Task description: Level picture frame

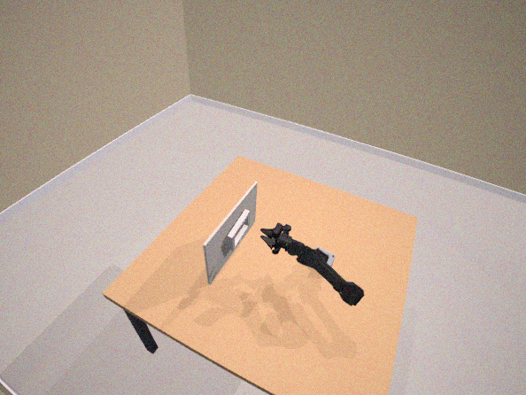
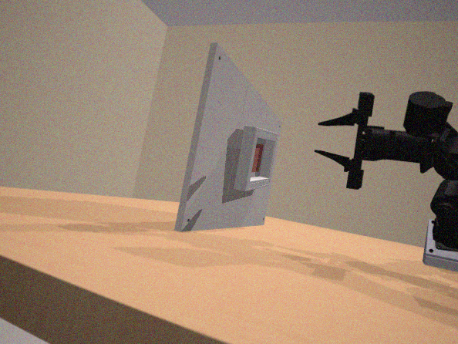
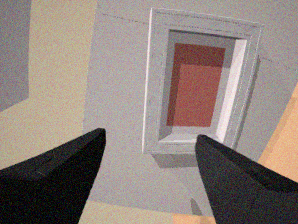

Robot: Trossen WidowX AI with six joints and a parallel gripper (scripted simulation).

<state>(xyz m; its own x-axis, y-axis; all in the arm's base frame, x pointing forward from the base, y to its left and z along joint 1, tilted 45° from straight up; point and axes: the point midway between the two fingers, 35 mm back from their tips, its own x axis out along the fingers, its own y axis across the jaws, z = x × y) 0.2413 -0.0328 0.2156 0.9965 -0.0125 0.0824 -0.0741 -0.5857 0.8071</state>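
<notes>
The picture frame lies 130 mm ahead of my gripper tip, 10 mm to the right of it and 60 mm below it. Round my gripper tip: grey wall panel (140 mm ahead, 10 mm to the left, 70 mm below).
</notes>
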